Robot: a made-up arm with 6 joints. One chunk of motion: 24 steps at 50 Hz.
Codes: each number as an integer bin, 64 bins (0 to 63) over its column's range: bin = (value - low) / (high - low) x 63, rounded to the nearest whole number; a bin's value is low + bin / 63 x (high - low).
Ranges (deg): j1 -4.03..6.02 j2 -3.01..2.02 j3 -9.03..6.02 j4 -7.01..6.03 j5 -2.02..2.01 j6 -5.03..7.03
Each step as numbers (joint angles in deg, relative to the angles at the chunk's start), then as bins.
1 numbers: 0.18 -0.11 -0.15 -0.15 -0.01 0.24
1 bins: 26 36 37 33 31 28
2 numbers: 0.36 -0.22 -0.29 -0.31 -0.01 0.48
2 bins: 28 35 37 32 31 29
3 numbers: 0.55 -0.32 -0.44 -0.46 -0.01 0.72
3 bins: 29 34 36 32 31 30
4 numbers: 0.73 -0.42 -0.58 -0.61 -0.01 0.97
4 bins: 30 32 35 31 31 31
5 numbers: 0.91 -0.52 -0.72 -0.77 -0.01 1.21
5 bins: 31 31 35 30 31 33
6 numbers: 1.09 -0.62 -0.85 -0.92 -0.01 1.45
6 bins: 32 30 34 29 31 34
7 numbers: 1.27 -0.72 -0.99 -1.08 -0.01 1.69
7 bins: 33 29 34 29 31 35
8 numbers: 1.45 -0.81 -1.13 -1.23 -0.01 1.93
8 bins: 34 28 33 28 31 36
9 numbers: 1.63 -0.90 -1.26 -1.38 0.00 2.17
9 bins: 35 26 33 27 32 38
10 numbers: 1.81 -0.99 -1.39 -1.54 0.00 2.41
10 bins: 37 25 32 26 32 39
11 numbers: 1.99 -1.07 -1.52 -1.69 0.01 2.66
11 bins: 38 24 31 26 32 40
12 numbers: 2.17 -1.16 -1.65 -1.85 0.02 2.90
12 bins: 39 23 31 25 32 41
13 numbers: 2.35 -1.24 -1.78 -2.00 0.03 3.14
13 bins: 40 22 30 24 32 43
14 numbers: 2.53 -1.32 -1.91 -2.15 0.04 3.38
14 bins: 41 21 30 23 32 44
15 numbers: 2.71 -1.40 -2.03 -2.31 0.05 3.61
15 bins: 42 20 29 23 32 45
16 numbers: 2.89 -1.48 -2.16 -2.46 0.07 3.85
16 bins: 43 19 29 22 33 46
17 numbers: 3.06 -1.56 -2.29 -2.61 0.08 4.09
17 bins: 44 18 28 21 33 48
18 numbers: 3.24 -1.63 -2.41 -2.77 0.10 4.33
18 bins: 46 17 28 20 33 49
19 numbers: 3.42 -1.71 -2.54 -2.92 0.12 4.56
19 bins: 47 16 27 20 33 50
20 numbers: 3.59 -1.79 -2.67 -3.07 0.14 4.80
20 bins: 48 15 27 19 34 51
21 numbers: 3.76 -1.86 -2.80 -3.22 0.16 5.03
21 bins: 49 14 26 18 34 53
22 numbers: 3.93 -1.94 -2.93 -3.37 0.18 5.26
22 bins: 50 13 26 18 34 54
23 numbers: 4.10 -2.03 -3.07 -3.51 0.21 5.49
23 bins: 51 12 25 17 35 55
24 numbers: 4.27 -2.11 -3.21 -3.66 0.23 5.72
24 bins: 52 11 24 16 35 56
